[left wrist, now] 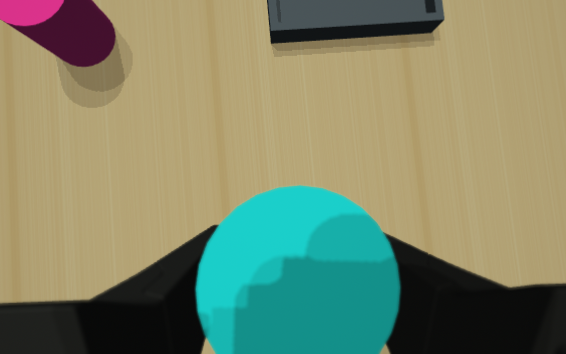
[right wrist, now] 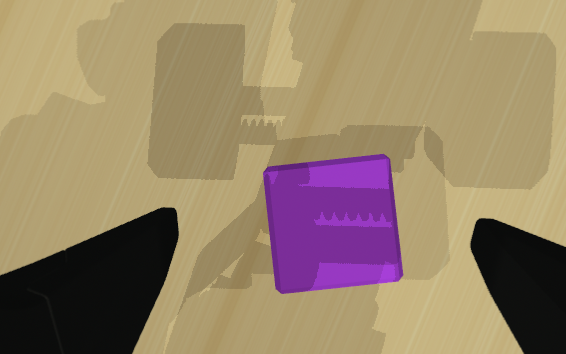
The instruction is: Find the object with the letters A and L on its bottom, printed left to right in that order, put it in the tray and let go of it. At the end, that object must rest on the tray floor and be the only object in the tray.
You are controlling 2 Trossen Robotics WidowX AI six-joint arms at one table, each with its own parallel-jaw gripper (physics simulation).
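Frame: origin at the left arm's base, x ahead, y up, z right, level; millimetres.
Seen in the pictures: left gripper, between the fingertips: (left wrist: 287, 234); right gripper, between the fingertips: (right wrist: 324, 227).
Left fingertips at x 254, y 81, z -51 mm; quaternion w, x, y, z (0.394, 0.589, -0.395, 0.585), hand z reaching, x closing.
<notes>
Pixels of each thing's top centre, then the offset from my left fingertips to it. "spot": a spot on its surface instead. Level surfaces: height alone.
- cyan round-topped object, centre of its top: (left wrist: 299, 288) dy +45, dx -7, dz +0 mm
- purple square block, centre of its top: (right wrist: 333, 224) dy -63, dx +473, dz +56 mm
- magenta cylinder, a spot on its surface: (left wrist: 85, 37) spot: dy -81, dx +125, dz -131 mm
- dark grey tray, a spot on its surface: (left wrist: 350, 33) spot: dy -101, dx +141, dz +58 mm
- wooden table, height of its surface: dy -108 mm
A cyan round-topped object (left wrist: 300, 270) is held between the fingers of my left gripper (left wrist: 287, 234), which is shut on it; its bottom is hidden. A purple square block (right wrist: 332, 225) stands on the table in the right wrist view, with its plain top showing and its bottom hidden. My right gripper (right wrist: 324, 227) is open above the block, with one finger off to each side of it and touching neither side. A magenta cylinder (left wrist: 85, 37) stands at the top left of the left wrist view. No letters show on any object.
Part of a dark grey tray (left wrist: 350, 33) shows at the top of the left wrist view, beyond the cyan object and to the right of the magenta cylinder. Shadows of the arm and gripper fall on the wooden table (right wrist: 450, 320) around the purple block.
</notes>
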